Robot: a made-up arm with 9 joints.
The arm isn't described. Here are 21 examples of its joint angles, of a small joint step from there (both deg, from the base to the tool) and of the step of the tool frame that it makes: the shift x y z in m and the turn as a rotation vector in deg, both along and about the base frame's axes.
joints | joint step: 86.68 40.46 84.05 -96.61 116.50 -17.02 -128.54 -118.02 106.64 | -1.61 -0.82 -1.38 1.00 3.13 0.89 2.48 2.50 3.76
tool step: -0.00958 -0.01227 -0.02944 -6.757 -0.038 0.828
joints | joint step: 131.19 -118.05 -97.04 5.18 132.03 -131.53 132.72 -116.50 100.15 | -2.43 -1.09 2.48 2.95 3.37 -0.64 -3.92 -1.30 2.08
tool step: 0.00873 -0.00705 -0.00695 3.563 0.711 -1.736
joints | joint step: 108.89 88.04 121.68 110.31 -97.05 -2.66 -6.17 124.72 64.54 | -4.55 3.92 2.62 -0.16 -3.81 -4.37 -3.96 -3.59 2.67
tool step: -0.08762 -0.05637 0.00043 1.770 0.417 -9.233
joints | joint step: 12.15 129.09 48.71 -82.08 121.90 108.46 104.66 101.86 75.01 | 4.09 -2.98 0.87 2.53 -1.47 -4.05 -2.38 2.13 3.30
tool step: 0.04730 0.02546 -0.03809 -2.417 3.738 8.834
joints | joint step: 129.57 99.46 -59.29 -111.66 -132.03 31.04 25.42 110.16 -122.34 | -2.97 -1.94 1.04 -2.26 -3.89 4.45 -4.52 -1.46 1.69
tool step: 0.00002 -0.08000 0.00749 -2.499 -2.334 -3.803
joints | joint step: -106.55 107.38 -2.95 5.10 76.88 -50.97 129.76 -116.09 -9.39 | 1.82 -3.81 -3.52 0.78 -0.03 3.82 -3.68 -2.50 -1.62
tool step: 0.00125 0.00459 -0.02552 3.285 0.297 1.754
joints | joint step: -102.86 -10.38 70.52 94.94 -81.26 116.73 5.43 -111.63 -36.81 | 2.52 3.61 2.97 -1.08 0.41 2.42 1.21 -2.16 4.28
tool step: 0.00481 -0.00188 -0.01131 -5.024 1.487 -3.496
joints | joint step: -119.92 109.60 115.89 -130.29 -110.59 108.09 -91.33 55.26 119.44 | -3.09 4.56 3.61 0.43 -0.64 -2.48 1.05 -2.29 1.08
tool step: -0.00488 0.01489 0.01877 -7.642 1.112 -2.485
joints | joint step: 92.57 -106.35 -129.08 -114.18 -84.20 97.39 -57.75 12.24 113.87 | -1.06 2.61 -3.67 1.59 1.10 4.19 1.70 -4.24 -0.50
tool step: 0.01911 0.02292 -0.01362 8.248 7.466 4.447
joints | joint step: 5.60 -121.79 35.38 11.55 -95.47 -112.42 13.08 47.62 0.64 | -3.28 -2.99 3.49 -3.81 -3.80 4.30 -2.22 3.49 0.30
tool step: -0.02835 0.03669 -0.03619 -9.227 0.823 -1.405
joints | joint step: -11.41 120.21 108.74 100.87 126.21 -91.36 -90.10 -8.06 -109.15 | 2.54 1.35 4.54 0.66 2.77 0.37 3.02 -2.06 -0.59
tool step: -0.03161 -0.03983 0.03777 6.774 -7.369 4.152
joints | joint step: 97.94 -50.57 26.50 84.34 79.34 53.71 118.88 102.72 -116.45 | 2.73 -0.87 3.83 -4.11 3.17 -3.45 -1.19 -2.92 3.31
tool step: 0.03452 0.02865 -0.03761 -1.412 -3.392 -1.271
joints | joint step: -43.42 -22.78 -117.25 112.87 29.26 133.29 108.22 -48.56 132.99 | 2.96 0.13 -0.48 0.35 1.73 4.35 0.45 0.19 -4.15
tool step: 0.01198 -0.04587 0.01097 6.727 -0.112 3.397
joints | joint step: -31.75 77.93 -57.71 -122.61 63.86 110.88 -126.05 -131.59 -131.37 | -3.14 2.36 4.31 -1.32 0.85 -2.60 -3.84 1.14 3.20
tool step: 0.01428 0.07018 -0.04897 5.571 -8.085 -8.958
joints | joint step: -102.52 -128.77 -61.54 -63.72 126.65 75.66 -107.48 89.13 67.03 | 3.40 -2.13 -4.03 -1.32 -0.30 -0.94 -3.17 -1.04 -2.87
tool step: -0.00611 -0.00243 0.02005 -3.124 -6.523 -0.300
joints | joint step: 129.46 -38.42 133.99 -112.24 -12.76 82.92 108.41 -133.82 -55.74 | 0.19 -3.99 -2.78 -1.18 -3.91 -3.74 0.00 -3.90 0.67
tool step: -0.06660 0.02965 -0.03674 -7.339 -1.390 10.667
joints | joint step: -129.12 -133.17 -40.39 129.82 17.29 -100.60 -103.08 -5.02 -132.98 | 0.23 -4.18 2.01 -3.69 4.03 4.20 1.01 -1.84 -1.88
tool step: -0.01904 0.01948 -0.04217 7.412 4.087 -6.508
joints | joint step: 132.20 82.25 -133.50 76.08 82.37 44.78 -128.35 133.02 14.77 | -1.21 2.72 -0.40 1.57 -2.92 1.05 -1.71 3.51 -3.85
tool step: 0.00594 0.00033 0.06021 2.050 5.180 -5.491
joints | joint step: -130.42 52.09 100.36 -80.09 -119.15 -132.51 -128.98 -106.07 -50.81 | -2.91 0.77 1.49 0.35 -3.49 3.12 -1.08 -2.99 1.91
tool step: 0.04328 -0.00957 -0.03334 -4.620 5.351 1.096
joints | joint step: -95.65 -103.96 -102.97 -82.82 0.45 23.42 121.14 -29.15 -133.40 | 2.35 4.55 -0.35 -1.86 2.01 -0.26 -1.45 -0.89 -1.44
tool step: -0.00401 -0.04898 0.05549 -4.659 0.168 -1.005
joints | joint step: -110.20 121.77 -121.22 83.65 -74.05 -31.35 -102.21 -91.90 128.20 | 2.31 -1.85 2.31 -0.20 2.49 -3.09 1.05 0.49 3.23
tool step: -0.05540 -0.05180 -0.00882 4.949 -1.353 5.508
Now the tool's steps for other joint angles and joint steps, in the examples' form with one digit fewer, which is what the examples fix.
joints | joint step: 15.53 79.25 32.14 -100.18 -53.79 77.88 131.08 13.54 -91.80 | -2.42 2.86 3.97 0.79 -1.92 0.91 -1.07 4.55 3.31
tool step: -0.0420 0.0432 -0.0606 0.99 2.07 0.70
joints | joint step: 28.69 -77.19 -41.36 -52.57 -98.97 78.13 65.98 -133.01 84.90 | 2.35 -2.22 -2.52 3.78 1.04 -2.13 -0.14 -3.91 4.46
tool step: -0.0400 0.0026 0.0096 3.61 -1.65 4.59
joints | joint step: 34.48 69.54 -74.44 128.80 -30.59 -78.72 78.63 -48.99 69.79 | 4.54 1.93 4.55 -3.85 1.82 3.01 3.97 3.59 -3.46
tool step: 0.1149 -0.0410 -0.0506 0.87 8.82 2.05
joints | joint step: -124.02 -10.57 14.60 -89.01 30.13 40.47 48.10 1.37 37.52 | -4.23 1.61 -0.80 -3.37 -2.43 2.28 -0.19 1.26 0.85
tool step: 0.0211 0.0266 0.0071 -6.46 3.86 -6.74
